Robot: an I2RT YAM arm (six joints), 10 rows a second.
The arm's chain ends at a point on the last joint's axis. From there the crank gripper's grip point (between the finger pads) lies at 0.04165 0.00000 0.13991 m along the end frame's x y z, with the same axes.
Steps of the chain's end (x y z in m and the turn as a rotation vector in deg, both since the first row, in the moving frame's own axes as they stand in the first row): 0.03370, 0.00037, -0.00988, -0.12, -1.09, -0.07; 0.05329, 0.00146, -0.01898, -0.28, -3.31, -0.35; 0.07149, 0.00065, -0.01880, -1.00, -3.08, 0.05; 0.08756, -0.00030, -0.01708, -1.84, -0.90, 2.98; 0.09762, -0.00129, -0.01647, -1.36, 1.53, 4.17; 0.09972, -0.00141, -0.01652, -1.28, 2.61, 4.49; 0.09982, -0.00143, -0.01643, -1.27, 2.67, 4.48
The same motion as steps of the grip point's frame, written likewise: 0.03103, 0.00061, -0.00911, -0.12, -1.09, -0.07; 0.04514, 0.00192, -0.01681, -0.28, -3.31, -0.35; 0.06391, 0.00314, -0.01679, -1.00, -3.08, 0.05; 0.08519, 0.00631, -0.01655, -1.84, -0.90, 2.98; 0.10111, 0.00518, -0.01771, -1.36, 1.53, 4.17; 0.10579, 0.00520, -0.01863, -1.28, 2.61, 4.49; 0.10604, 0.00515, -0.01859, -1.27, 2.67, 4.48
